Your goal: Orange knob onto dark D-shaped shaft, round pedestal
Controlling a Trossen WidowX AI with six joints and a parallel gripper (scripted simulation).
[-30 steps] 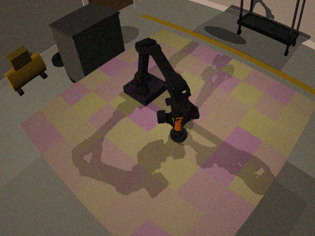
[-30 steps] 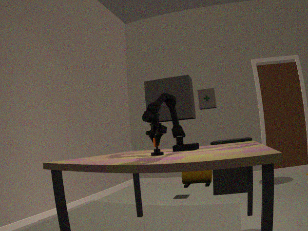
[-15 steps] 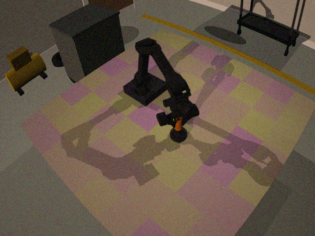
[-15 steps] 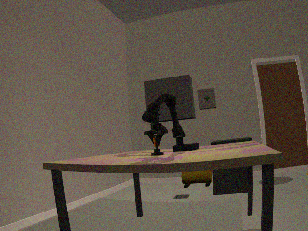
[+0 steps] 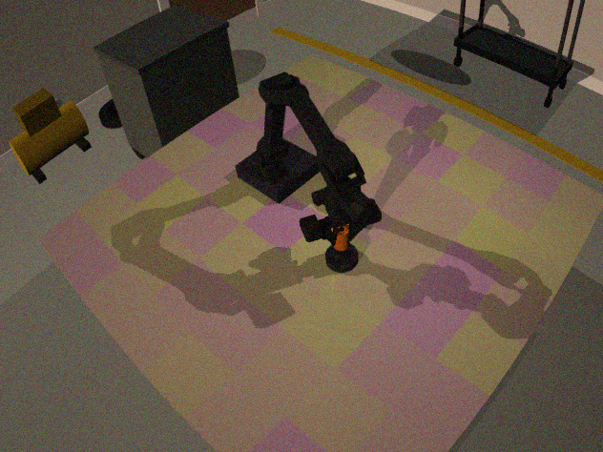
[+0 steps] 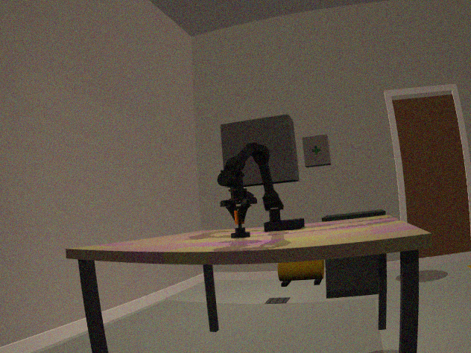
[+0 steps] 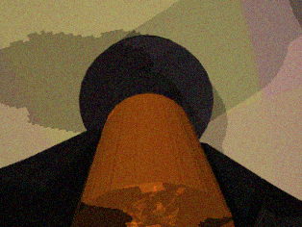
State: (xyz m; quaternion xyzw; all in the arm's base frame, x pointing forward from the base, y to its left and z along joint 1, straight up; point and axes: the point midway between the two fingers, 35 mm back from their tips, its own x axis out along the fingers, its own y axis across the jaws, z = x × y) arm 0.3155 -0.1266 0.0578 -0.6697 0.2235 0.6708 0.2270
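Now: the orange knob 2 cm above my gripper tip. The rest, counted from my gripper tip: D-shaped shaft 4 cm below.
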